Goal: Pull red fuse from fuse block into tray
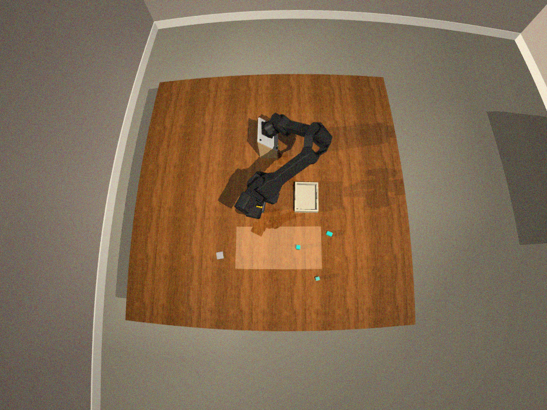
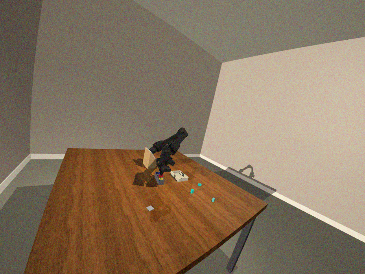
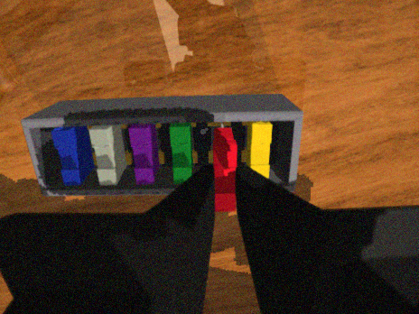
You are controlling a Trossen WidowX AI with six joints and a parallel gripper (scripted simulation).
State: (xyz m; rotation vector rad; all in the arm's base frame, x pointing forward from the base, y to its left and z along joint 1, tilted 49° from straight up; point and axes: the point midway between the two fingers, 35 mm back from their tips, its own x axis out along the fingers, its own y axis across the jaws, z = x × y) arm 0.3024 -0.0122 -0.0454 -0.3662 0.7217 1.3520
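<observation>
Now: the yellow fuse 30 mm below my gripper tip and 20 mm ahead of it. The rest, counted from my gripper tip: red fuse: 10 mm below; green fuse: 30 mm below, 20 mm behind, 10 mm to the left; cream tray: 200 mm to the left, 60 mm below, 20 mm behind.
</observation>
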